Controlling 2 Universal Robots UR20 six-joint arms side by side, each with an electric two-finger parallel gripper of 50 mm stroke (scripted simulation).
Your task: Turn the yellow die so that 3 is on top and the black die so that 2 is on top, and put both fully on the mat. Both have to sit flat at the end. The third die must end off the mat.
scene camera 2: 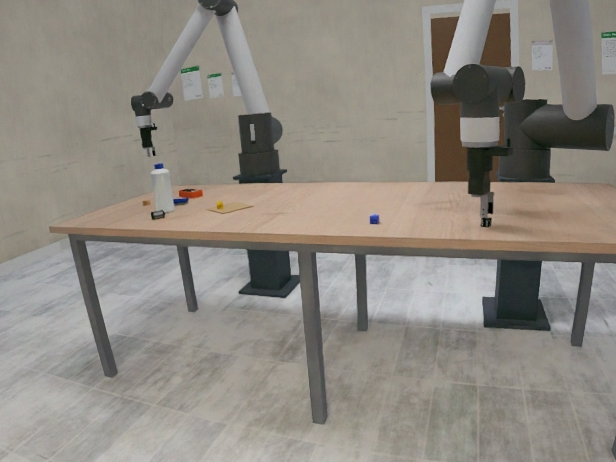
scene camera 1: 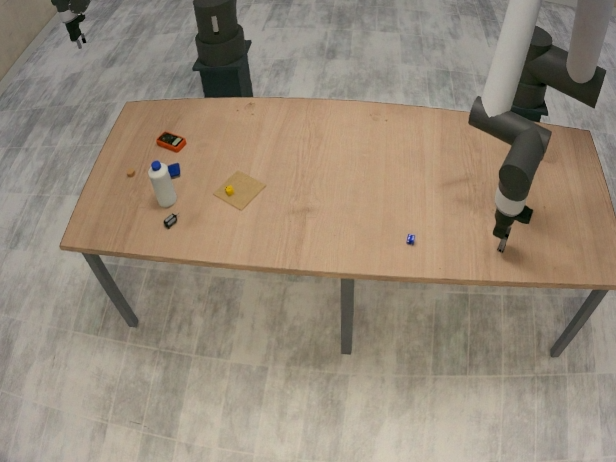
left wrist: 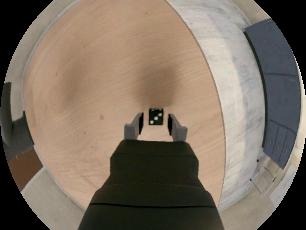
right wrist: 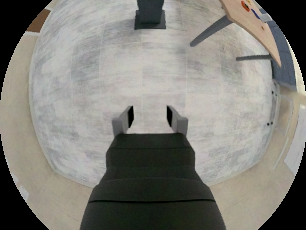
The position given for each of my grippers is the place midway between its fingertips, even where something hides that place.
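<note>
A white bottle (scene camera 1: 159,175) is visible, also in scene camera 2 (scene camera 2: 160,177); in the left wrist view the bottle is out of frame. A tan mat (scene camera 1: 246,188) is visible; in the left wrist view the mat is out of frame. My left gripper (scene camera 2: 486,215) appears in the left wrist view (left wrist: 155,119) too. I also see my right gripper (right wrist: 149,112).
</note>
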